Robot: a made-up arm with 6 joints. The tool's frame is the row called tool.
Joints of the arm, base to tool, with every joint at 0 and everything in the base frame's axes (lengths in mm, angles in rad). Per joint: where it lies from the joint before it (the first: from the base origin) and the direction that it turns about. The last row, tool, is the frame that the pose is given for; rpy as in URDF.
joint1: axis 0 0 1 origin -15.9 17.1 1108.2
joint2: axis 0 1 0 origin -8 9.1 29.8
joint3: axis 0 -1 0 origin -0.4 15.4 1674
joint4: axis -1 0 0 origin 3.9 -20.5 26.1
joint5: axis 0 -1 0 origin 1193.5 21.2 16
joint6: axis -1 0 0 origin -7.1 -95.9 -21.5
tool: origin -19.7 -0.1 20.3 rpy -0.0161 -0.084 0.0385
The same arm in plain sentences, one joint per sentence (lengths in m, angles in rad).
The arm has six revolute joints in a row. What follows holds with every joint at zero, and every direction is one of the base frame's.
Joint 1 lies 0.0159 m along -x and 0.0171 m along +y and 1.1082 m along +z from the base frame's origin and turns about +z.
Joint 2 lies 0.008 m along -x and 0.0091 m along +y and 0.0298 m along +z from joint 1 and turns about +y.
Joint 3 lies 0.0004 m along -x and 0.0154 m along +y and 1.674 m along +z from joint 2 and turns about -y.
Joint 4 lies 0.0039 m along +x and 0.0205 m along -y and 0.0261 m along +z from joint 3 and turns about -x.
Joint 5 lies 1.1935 m along +x and 0.0212 m along +y and 0.016 m along +z from joint 4 and turns about -y.
Joint 6 lies 0.0071 m along -x and 0.0959 m along -y and 0.0215 m along -z from joint 5 and turns about -x.
The tool frame, which is the frame that the pose is given for, lies 0.0197 m along -x and 0.0001 m along -y and 0.0203 m along +z from joint 6; its axes are the base frame's turned by roll -0.0161, pitch -0.084 and yaw 0.0385 rad (as in URDF: about the fixed x, then y, then z).

